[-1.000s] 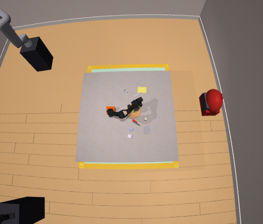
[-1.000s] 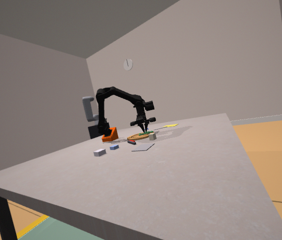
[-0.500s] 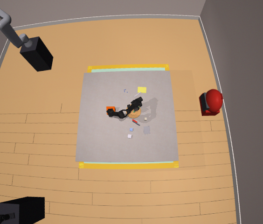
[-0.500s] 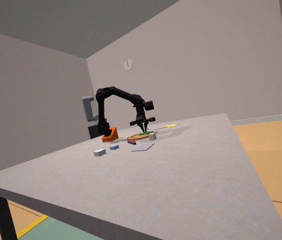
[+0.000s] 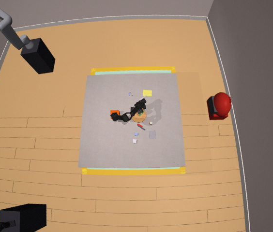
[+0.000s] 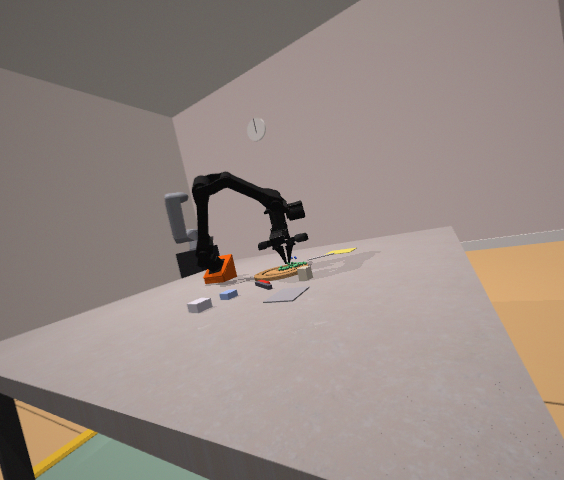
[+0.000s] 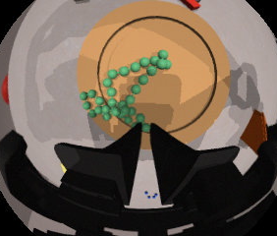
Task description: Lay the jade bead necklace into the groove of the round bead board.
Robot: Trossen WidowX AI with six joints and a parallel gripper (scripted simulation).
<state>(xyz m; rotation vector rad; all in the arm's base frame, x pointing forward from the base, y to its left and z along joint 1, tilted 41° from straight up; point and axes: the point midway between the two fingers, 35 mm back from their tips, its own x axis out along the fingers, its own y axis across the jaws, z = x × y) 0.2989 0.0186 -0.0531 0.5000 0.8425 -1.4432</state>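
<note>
The round wooden bead board is 6 cm to the right of my gripper tip and 1 cm below it. Round my gripper tip: beige cube 14 cm ahead, 19 cm to the right, 1 cm below; then red-handled tool 1 cm ahead, 21 cm to the right, 2 cm below; then yellow sheet 14 cm ahead, 25 cm to the left, 2 cm below.
</note>
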